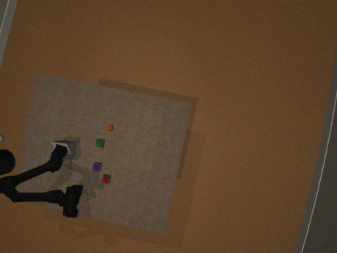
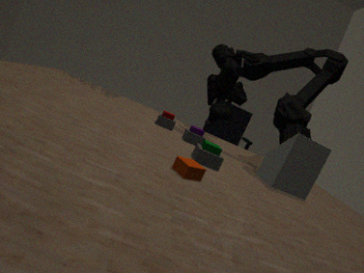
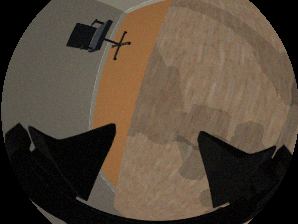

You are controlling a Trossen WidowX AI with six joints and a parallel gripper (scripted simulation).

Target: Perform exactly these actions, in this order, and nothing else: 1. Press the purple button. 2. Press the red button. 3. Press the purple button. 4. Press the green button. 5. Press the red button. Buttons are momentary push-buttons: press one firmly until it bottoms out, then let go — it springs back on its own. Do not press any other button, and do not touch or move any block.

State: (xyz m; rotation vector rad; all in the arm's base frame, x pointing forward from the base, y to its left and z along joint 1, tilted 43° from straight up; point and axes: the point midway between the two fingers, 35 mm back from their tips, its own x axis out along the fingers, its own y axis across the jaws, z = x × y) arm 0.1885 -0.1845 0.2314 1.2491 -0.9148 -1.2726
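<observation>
Now: the purple button 30 mm ahead of my gripper tip, 250 mm to the left of it and 50 mm below it. From my gripper tip the other things lie so: red button 120 mm ahead, 190 mm to the left, 50 mm below; orange block 40 mm ahead, 530 mm to the left, 70 mm below; green button 410 mm to the left, 50 mm below.
</observation>
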